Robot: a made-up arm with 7 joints. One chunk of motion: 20 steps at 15 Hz.
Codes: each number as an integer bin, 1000 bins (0 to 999) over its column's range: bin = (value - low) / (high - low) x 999, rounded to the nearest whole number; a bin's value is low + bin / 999 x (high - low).
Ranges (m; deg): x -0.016..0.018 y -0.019..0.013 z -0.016..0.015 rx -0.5..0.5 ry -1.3..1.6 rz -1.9..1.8
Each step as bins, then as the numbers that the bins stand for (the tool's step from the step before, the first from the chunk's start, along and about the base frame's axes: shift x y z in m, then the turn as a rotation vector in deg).
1 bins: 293 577 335 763 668 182
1 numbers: -0.00603 -0.00052 -0.00560 0.264 0.639 -1.226
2 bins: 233 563 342 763 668 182
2 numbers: -0.00807 -0.00097 -0.00539 0.264 0.639 -1.226
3 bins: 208 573 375 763 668 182
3 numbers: -0.00892 -0.00065 -0.00436 0.264 0.639 -1.226
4 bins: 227 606 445 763 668 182
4 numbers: -0.00827 0.00041 -0.00219 0.264 0.639 -1.226
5 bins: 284 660 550 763 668 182
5 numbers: -0.00633 0.00214 0.00107 0.264 0.639 -1.226
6 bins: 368 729 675 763 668 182
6 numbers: -0.00348 0.00435 0.00495 0.264 0.639 -1.226
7 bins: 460 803 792 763 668 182
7 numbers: -0.00034 0.00672 0.00858 0.264 0.639 -1.226
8 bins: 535 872 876 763 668 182
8 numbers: 0.00221 0.00893 0.01118 0.264 0.639 -1.226
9 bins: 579 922 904 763 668 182
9 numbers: 0.00371 0.01053 0.01205 0.264 0.639 -1.226
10 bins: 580 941 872 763 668 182
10 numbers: 0.00374 0.01114 0.01106 0.264 0.639 -1.226
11 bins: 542 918 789 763 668 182
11 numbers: 0.00245 0.01041 0.00848 0.264 0.639 -1.226
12 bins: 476 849 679 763 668 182
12 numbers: 0.00020 0.00820 0.00507 0.264 0.639 -1.226
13 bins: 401 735 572 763 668 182
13 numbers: -0.00235 0.00454 0.00175 0.264 0.639 -1.226
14 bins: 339 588 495 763 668 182
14 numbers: -0.00446 -0.00017 -0.00064 0.264 0.639 -1.226
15 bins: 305 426 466 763 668 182
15 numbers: -0.00562 -0.00535 -0.00154 0.264 0.639 -1.226
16 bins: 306 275 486 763 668 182
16 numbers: -0.00559 -0.01019 -0.00092 0.264 0.639 -1.226
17 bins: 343 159 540 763 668 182
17 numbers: -0.00433 -0.01391 0.00076 0.264 0.639 -1.226
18 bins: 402 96 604 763 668 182
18 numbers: -0.00232 -0.01592 0.00274 0.264 0.639 -1.226
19 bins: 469 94 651 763 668 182
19 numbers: -0.00004 -0.01599 0.00420 0.264 0.639 -1.226
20 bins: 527 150 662 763 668 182
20 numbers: 0.00194 -0.01420 0.00454 0.264 0.639 -1.226
